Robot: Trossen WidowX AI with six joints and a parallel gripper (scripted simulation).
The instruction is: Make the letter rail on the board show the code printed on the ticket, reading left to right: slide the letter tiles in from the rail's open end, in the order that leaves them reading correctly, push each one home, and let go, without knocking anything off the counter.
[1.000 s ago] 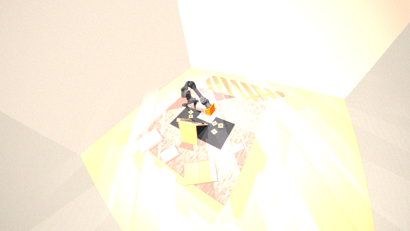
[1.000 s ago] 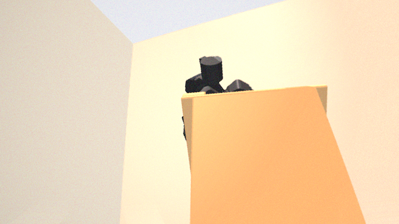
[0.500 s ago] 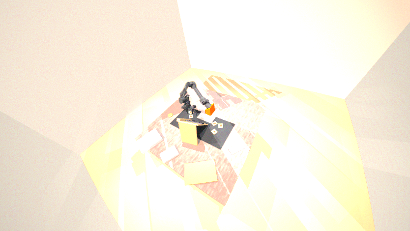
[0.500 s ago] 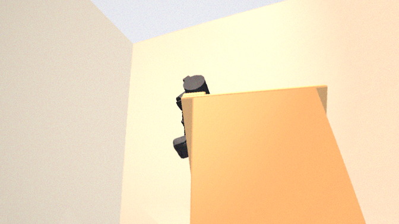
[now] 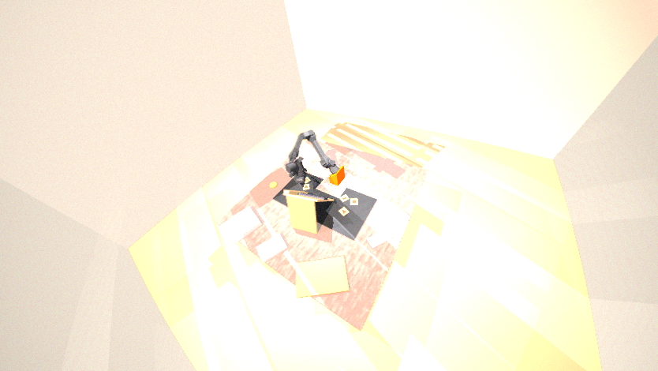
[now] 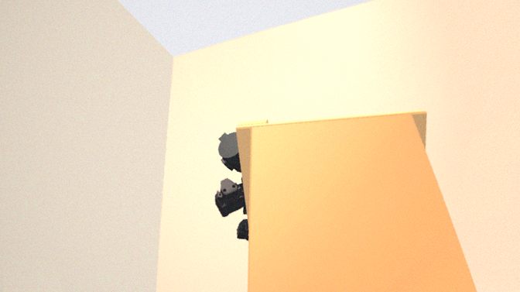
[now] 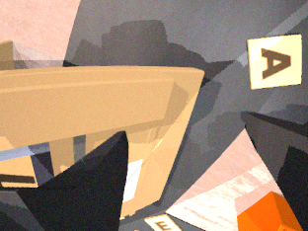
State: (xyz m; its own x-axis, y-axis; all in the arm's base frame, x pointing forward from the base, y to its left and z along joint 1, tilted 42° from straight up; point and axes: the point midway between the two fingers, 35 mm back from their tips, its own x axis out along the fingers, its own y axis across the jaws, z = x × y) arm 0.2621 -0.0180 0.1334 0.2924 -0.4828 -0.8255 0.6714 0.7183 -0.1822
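Right now my gripper tip is 60 mm past the letter tile, 70 mm to the left of it and 120 mm above it. Round my gripper tip: white ticket: 150 mm to the left, 50 mm below; then flat yellow slab: 400 mm ahead, 530 mm to the left, 120 mm below; then black mat: 80 mm behind, 130 mm to the left, 130 mm below.
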